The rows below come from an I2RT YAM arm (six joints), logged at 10 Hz.
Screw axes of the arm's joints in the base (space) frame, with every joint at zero. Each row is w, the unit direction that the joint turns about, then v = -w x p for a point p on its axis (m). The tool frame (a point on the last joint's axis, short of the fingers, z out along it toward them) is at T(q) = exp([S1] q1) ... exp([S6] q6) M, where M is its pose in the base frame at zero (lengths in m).
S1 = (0, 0, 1, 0.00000, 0.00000, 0.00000)
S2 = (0, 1, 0, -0.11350, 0.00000, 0.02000)
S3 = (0, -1, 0, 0.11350, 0.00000, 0.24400)
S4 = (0, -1, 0, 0.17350, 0.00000, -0.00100)
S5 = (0, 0, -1, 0.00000, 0.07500, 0.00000)
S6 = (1, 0, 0, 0.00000, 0.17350, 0.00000)
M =
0 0 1 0.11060
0 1 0 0.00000
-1 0 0 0.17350
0 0 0 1
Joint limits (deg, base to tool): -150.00..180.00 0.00..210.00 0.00..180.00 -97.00..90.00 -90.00..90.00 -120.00..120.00
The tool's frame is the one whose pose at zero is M.
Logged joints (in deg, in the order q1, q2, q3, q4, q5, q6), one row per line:
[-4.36, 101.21, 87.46, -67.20, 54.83, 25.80]
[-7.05, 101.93, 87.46, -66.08, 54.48, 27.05]
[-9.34, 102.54, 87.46, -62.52, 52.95, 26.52]
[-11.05, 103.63, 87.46, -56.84, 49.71, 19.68]
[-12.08, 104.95, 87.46, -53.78, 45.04, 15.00]
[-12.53, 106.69, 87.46, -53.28, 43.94, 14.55]
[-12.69, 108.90, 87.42, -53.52, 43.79, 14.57]
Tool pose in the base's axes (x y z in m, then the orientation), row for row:
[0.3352, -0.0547, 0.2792, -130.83, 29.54, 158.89]
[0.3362, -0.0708, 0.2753, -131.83, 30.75, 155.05]
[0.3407, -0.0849, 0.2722, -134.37, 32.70, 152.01]
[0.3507, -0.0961, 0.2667, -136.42, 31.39, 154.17]
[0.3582, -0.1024, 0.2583, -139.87, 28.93, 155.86]
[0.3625, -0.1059, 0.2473, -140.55, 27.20, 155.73]
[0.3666, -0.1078, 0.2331, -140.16, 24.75, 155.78]
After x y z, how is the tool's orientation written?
As angles about the fixed x, y, z axes (roll, pitch, yaw), in degrees.
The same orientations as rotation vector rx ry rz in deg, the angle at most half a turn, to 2 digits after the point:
[43.57, 138.77, -71.92]
[48.65, 137.53, -71.80]
[52.30, 136.03, -69.30]
[48.59, 138.58, -66.03]
[44.85, 142.66, -61.21]
[44.50, 144.70, -60.54]
[44.03, 147.16, -61.30]

